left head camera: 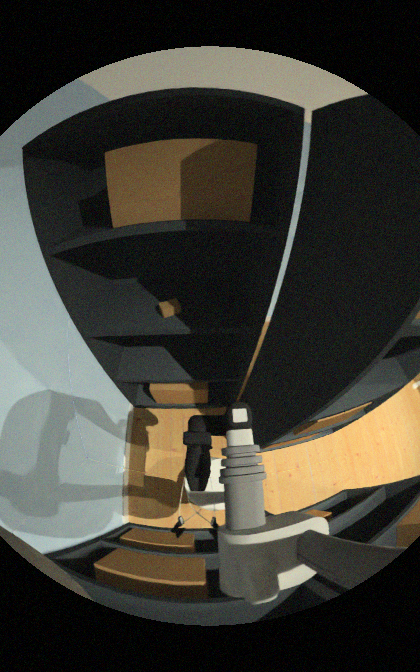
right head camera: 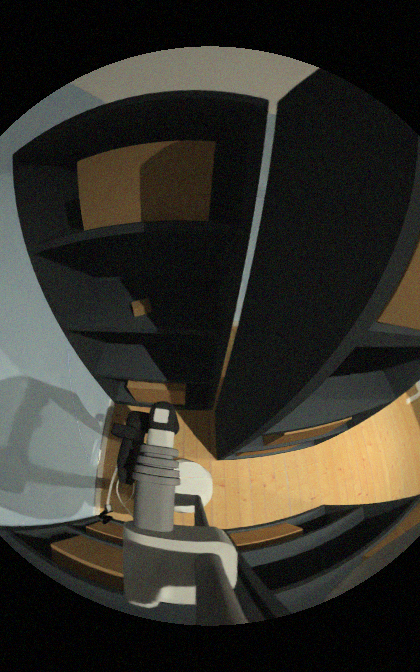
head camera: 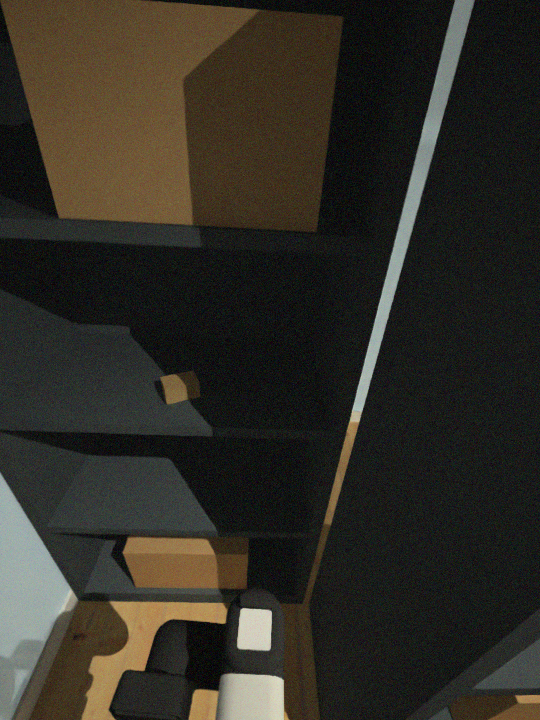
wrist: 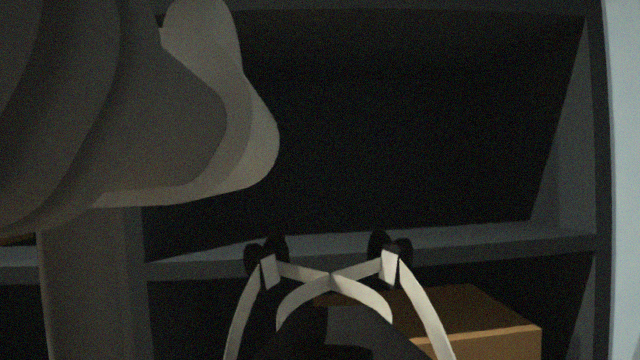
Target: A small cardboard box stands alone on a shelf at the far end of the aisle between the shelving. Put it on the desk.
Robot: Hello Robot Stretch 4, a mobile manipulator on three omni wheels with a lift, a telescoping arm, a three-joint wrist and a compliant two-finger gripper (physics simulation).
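Frame: origin at the robot's base, x left, y back, z up, level; millimetres.
Seen in the pictures: gripper, fingertip midpoint: (wrist: 327, 250).
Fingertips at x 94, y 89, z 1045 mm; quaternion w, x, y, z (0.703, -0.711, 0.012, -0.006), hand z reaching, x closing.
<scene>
Pixels of each thing's top centre, then the offset from my fingertips to it. Level surfaces: height alone.
- small cardboard box at its top centre: (head camera: 179, 379) dz -32, dx +142, dy -873 mm
- middle shelf at its surface level: dz -82 mm
- large box at its top centre: (head camera: 194, 38) dz +645, dx +65, dy -918 mm
The small cardboard box (head camera: 175, 388) (left head camera: 167, 308) (right head camera: 138, 307) stands alone on a middle shelf (head camera: 75, 383) of the dark shelving, partly in shadow. It does not show in the wrist view. My gripper (left head camera: 196, 523) (wrist: 327, 250) is open, its two fingertips well apart with nothing between them. It is turned away from the small box and points at the opposite shelving, in front of a shelf edge there. In the right head view the gripper is partly hidden behind the arm. The desk does not show in these views.
A large box (head camera: 116, 116) (left head camera: 142, 185) stands on the shelf above the small box, and another box (head camera: 180, 569) on the bottom shelf. A pale wall (head camera: 20, 540) (wrist: 625, 150) borders the shelving. The opposite shelving holds a box (wrist: 490, 345) below the fingers. A dark panel (head camera: 447, 436) rises at the right.
</scene>
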